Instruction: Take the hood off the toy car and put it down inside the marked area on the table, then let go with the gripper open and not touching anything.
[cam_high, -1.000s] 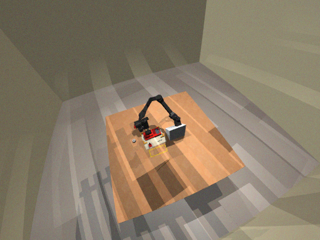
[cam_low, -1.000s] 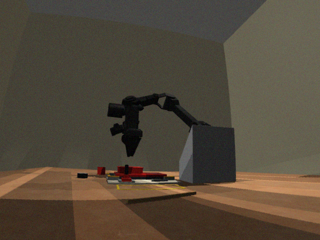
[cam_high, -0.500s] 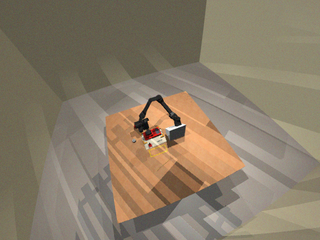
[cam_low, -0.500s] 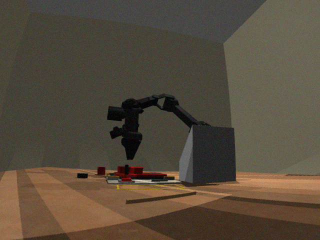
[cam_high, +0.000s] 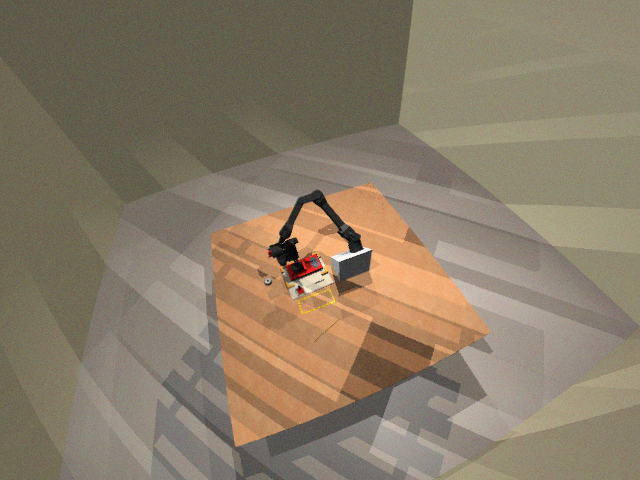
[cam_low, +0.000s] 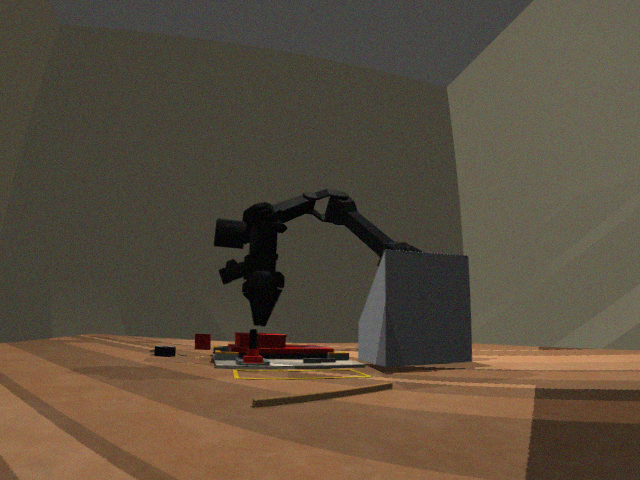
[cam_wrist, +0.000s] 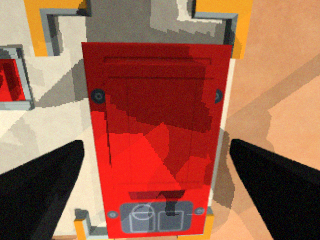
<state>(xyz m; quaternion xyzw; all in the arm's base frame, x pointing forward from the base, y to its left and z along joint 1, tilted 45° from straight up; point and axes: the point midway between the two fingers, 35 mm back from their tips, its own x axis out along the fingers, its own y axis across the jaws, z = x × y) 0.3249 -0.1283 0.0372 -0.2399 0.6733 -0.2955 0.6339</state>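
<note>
My gripper tip is 3 cm above the hood. Round my gripper tip: thin wooden stick 39 cm to the left, 6 cm below; dark wheel 18 cm ahead, 6 cm below, 1 cm to the right.
</note>
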